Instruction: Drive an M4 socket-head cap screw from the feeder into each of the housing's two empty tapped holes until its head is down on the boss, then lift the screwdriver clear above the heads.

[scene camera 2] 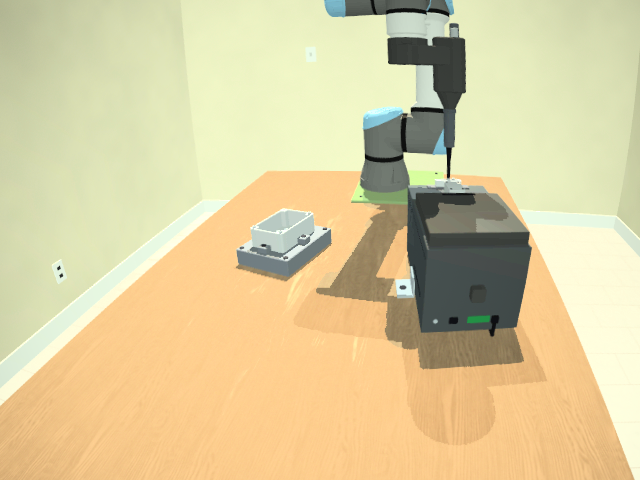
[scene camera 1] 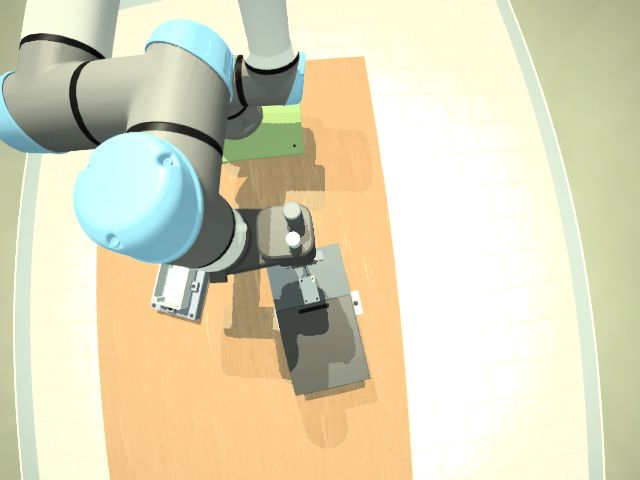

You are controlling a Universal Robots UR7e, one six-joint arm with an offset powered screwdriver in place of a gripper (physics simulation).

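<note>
The white open-topped housing (scene camera 1: 173, 287) (scene camera 2: 273, 239) sits in a grey fixture (scene camera 1: 198, 303) (scene camera 2: 263, 261) on the table. Its corner holes are too small to tell empty from filled. The dark screw feeder (scene camera 1: 330, 351) (scene camera 2: 467, 273) has a small light metal pick-up block (scene camera 1: 310, 290) (scene camera 2: 452, 186) on its far, lower top part. My screwdriver (scene camera 2: 448, 176) is upright with its thin bit tip at the pick-up block, touching or just above it. In scene camera 1 the driver's body (scene camera 1: 284, 232) covers part of the feeder's far end. No screw can be made out at the tip.
The wooden table (scene camera 1: 165, 403) (scene camera 2: 232, 403) carries everything. The green base plate (scene camera 1: 273, 138) (scene camera 2: 379, 195) under the arm is at the far end. A white bracket with a hole (scene camera 1: 356, 303) sticks out from the feeder's right side in scene camera 1; another bracket (scene camera 2: 403, 287) shows in scene camera 2.
</note>
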